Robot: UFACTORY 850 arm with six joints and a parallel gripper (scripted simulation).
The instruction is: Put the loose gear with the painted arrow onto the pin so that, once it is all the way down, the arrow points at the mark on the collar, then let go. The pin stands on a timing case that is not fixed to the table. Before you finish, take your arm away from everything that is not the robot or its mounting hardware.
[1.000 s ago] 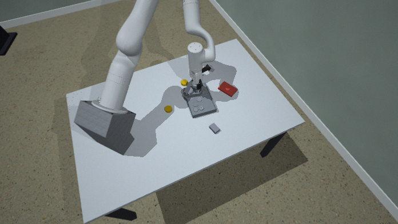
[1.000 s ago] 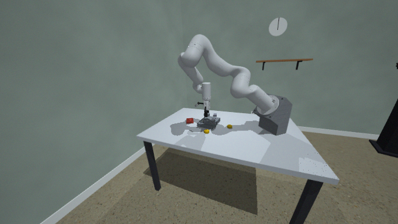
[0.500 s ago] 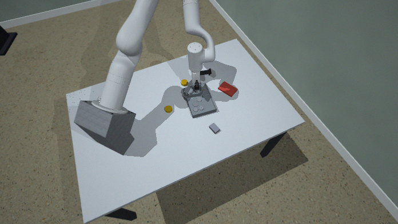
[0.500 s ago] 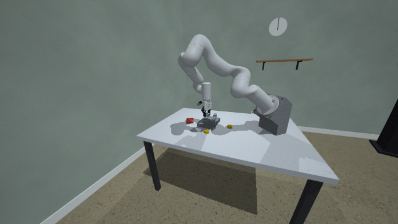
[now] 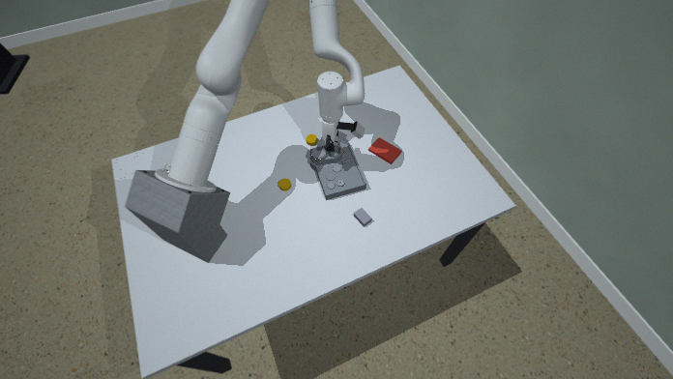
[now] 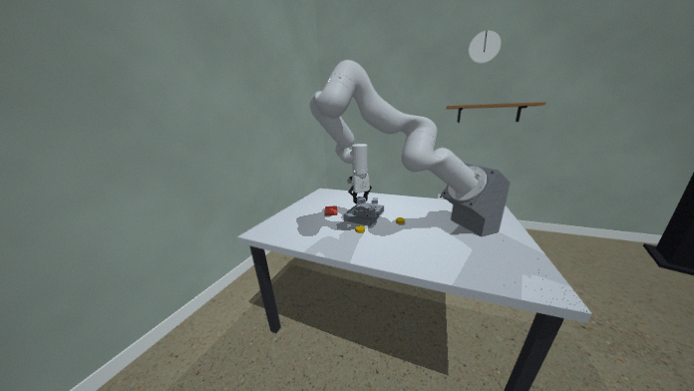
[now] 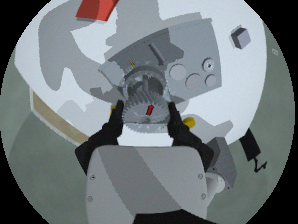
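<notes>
My hand is right at the grey gear. The rest, counted from my hand: red block: 230 mm ahead, 30 mm to the left, 120 mm below; then small grey block: 100 mm ahead, 290 mm to the right, 120 mm below.
</notes>
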